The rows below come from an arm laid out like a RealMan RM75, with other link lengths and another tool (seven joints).
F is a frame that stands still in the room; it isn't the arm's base.
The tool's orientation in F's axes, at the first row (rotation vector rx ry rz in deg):
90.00 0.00 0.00
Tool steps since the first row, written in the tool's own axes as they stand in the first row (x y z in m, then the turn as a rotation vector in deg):
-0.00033 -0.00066 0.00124 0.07 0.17 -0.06
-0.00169 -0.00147 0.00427 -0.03 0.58 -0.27
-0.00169 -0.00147 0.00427 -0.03 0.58 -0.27
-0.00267 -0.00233 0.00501 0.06 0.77 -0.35
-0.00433 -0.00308 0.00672 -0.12 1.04 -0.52
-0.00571 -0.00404 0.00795 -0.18 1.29 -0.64
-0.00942 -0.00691 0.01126 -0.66 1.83 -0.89
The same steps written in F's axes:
-0.00033 -0.00124 -0.00066 0.07 0.06 0.17
-0.00169 -0.00427 -0.00147 -0.03 0.27 0.58
-0.00169 -0.00427 -0.00147 -0.03 0.27 0.58
-0.00267 -0.00501 -0.00233 0.06 0.35 0.77
-0.00433 -0.00672 -0.00308 -0.12 0.52 1.04
-0.00571 -0.00795 -0.00404 -0.18 0.64 1.29
-0.00942 -0.01126 -0.00691 -0.66 0.89 1.83

